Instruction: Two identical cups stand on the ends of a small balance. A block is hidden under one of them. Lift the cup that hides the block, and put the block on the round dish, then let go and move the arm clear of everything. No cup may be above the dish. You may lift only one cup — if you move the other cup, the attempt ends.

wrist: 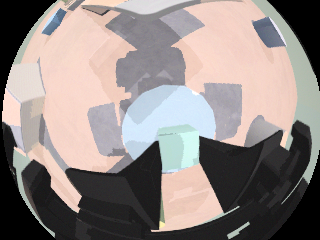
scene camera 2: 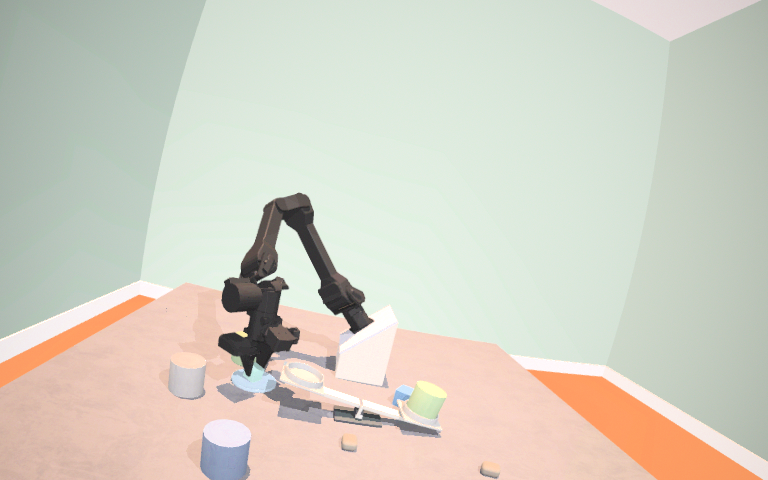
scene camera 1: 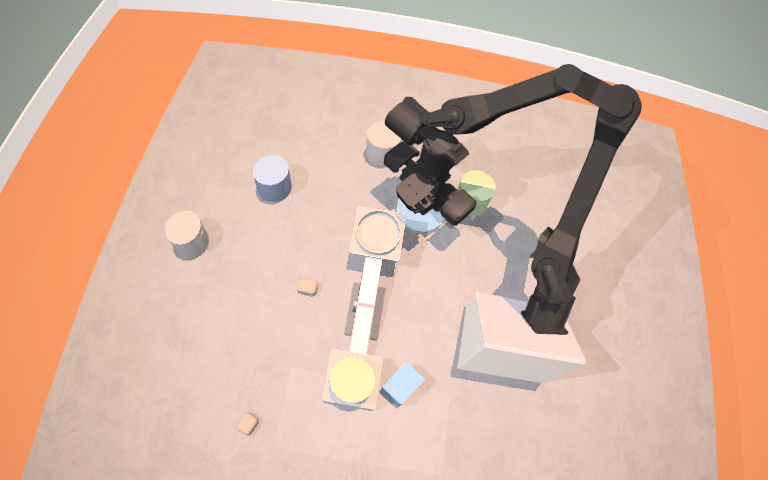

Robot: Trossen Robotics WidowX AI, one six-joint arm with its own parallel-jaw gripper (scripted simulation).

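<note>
The wrist view shows the gripper, and so does scene camera 2. The pictures also show a balance beam, a round light blue dish, a pale green block and a lilac-blue cylinder along with the gripper.
</note>
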